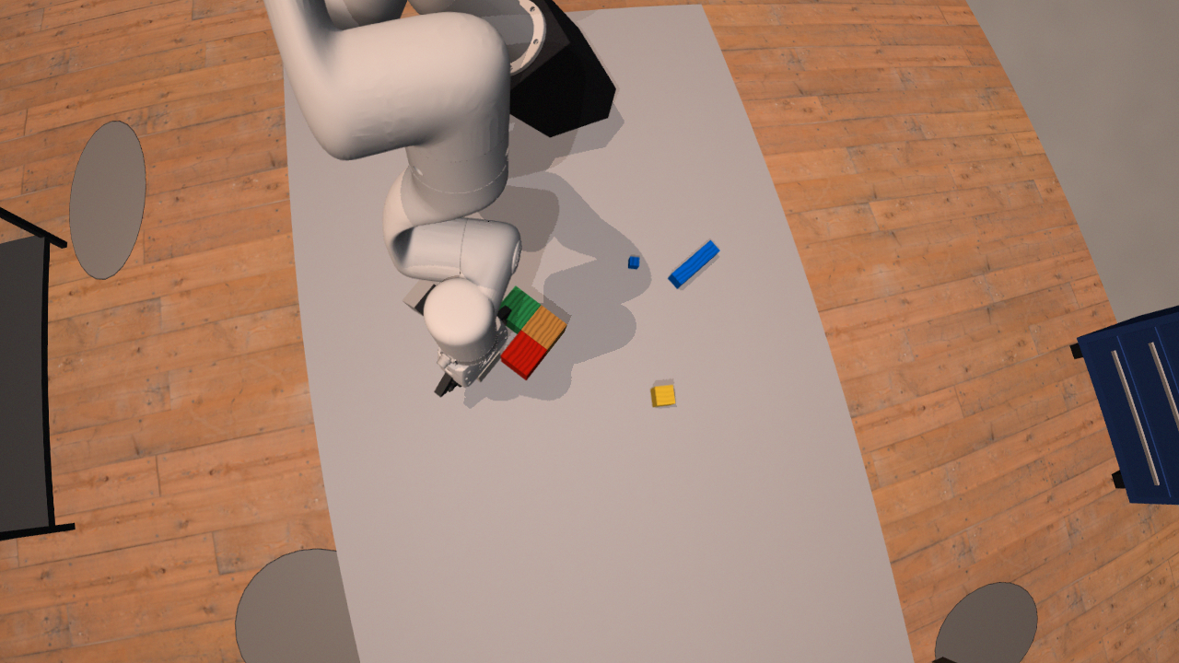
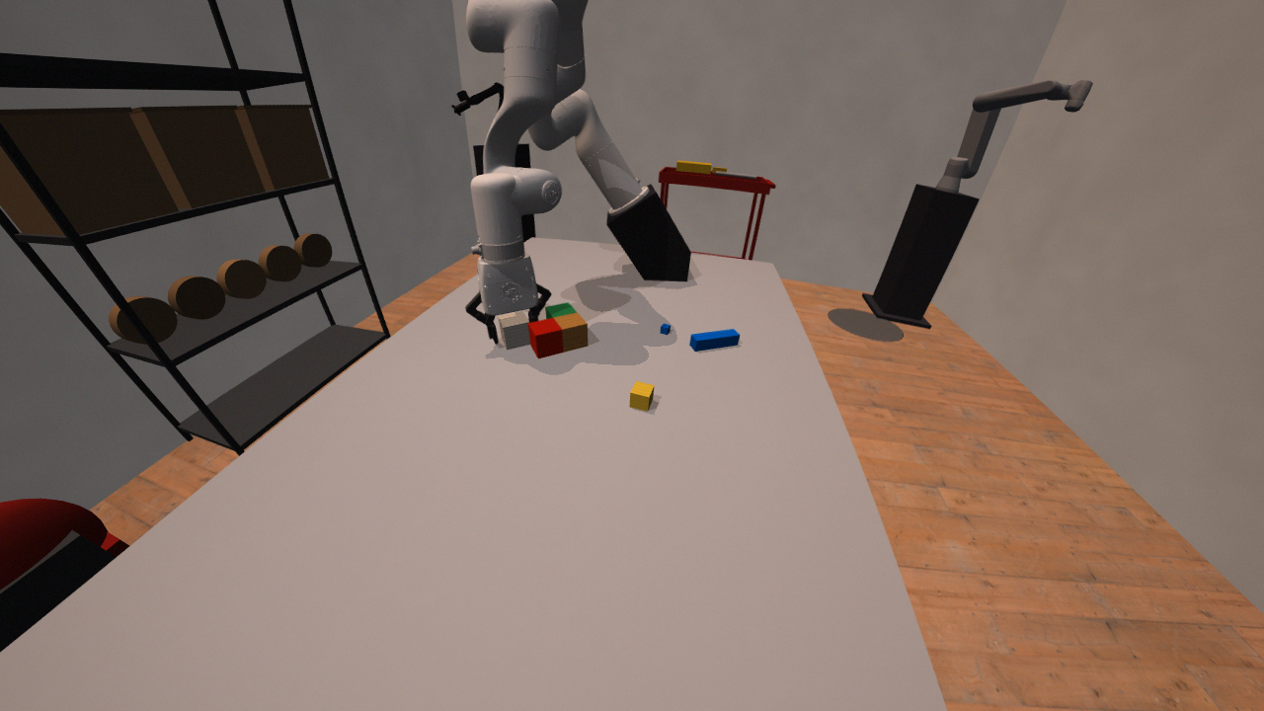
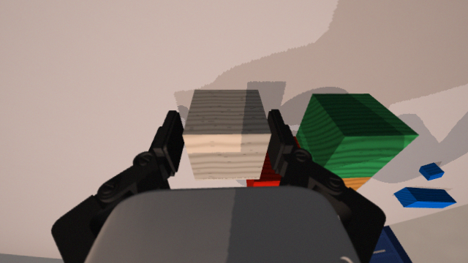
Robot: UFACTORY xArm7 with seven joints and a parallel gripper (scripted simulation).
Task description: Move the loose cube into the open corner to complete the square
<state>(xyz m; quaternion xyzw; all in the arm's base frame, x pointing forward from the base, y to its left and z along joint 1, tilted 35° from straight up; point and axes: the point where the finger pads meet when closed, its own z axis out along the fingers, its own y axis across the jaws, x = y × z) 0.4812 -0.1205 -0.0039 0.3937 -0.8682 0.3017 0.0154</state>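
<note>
Right now the white cube is right at my hand. From my hand the other things lie so: red cube (7 cm to the left); orange cube (3 cm behind, 11 cm to the left); green cube (7 cm behind, 7 cm to the left).
</note>
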